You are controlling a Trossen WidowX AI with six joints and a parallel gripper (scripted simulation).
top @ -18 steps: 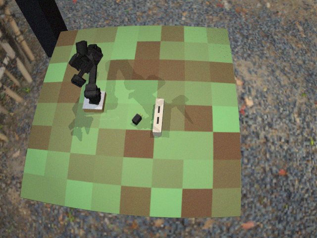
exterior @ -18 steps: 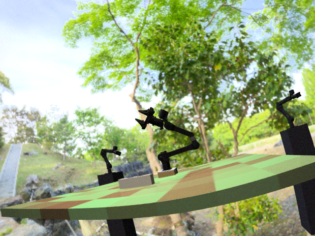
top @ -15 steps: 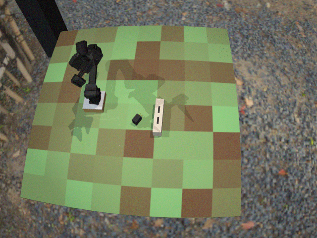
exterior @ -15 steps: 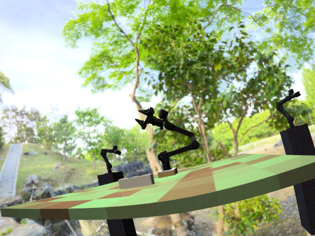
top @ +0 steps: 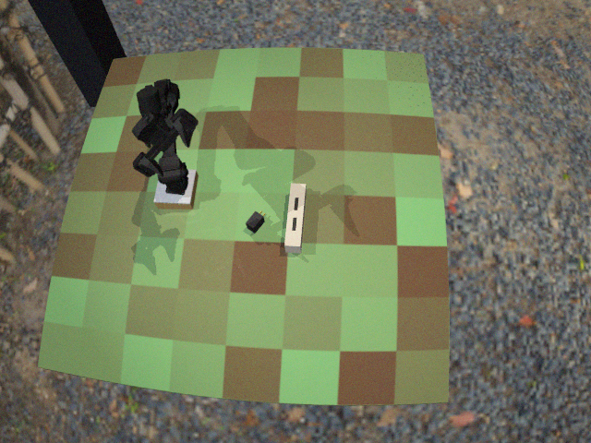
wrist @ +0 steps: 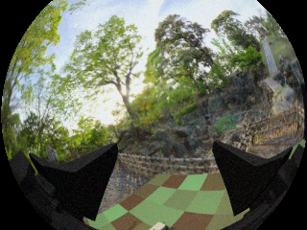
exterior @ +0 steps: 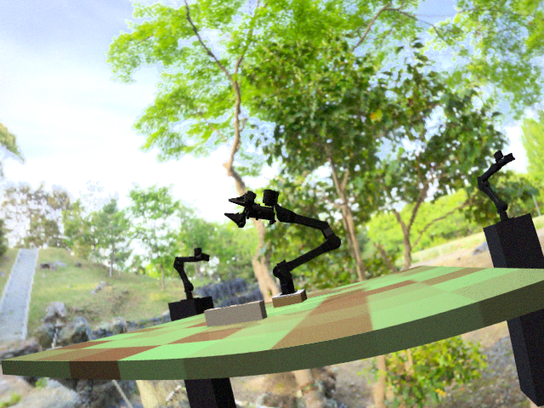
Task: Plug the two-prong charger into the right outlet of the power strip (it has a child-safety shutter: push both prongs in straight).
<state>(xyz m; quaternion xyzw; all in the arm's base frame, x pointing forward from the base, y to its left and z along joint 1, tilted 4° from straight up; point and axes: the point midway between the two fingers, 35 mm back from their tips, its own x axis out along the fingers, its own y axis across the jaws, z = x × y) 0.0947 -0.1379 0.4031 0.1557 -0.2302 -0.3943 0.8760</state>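
Now: gripper tip 44 cm above the black two-prong charger, 13 cm short of it and 7 cm to the right of it.
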